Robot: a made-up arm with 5 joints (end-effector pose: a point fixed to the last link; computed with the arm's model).
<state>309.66 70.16 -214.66 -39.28 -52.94</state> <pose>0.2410 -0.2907 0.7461 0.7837 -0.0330 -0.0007 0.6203</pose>
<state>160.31 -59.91 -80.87 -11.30 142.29</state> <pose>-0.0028 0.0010 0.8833 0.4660 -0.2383 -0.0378 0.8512</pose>
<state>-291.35 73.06 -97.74 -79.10 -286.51</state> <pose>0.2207 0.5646 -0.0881 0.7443 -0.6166 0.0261 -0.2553</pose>
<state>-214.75 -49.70 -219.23 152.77 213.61</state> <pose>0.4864 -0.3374 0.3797 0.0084 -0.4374 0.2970 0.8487</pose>
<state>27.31 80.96 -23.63 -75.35 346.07</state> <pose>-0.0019 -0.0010 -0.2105 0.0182 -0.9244 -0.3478 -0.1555</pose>
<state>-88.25 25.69 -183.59 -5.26 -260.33</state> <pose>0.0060 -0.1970 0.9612 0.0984 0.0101 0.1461 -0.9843</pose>
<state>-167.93 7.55 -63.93 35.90 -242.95</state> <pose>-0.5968 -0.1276 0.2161 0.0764 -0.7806 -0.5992 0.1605</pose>
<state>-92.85 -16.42 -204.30 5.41 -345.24</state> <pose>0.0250 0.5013 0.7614 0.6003 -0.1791 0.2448 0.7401</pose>
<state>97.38 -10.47 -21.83 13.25 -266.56</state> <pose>-0.0540 0.4169 0.0587 0.1647 -0.9856 -0.0339 0.0156</pose>
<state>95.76 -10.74 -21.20 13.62 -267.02</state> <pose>-0.0418 0.4143 0.0556 0.1587 -0.9870 -0.0239 0.0121</pose>
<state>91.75 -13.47 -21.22 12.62 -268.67</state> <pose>-0.0129 0.4232 0.0771 0.1913 -0.9815 -0.0036 0.0051</pose>
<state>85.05 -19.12 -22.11 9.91 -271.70</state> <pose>0.0379 0.4377 0.1308 0.2695 -0.9625 0.0273 -0.0157</pose>
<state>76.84 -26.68 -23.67 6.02 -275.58</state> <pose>0.1027 0.4394 0.2096 0.3722 -0.9241 0.0612 -0.0614</pose>
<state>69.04 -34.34 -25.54 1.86 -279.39</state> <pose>0.1607 0.4195 0.2943 0.4681 -0.8701 0.0881 -0.1270</pose>
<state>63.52 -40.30 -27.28 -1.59 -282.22</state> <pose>0.1947 0.3909 0.3630 0.5356 -0.8169 0.1022 -0.1881</pose>
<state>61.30 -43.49 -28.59 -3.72 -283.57</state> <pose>0.2043 0.3733 0.4032 0.5730 -0.7822 0.1039 -0.2215</pose>
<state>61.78 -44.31 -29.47 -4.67 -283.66</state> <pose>0.1994 0.3716 0.4194 0.5906 -0.7684 0.0982 -0.2260</pose>
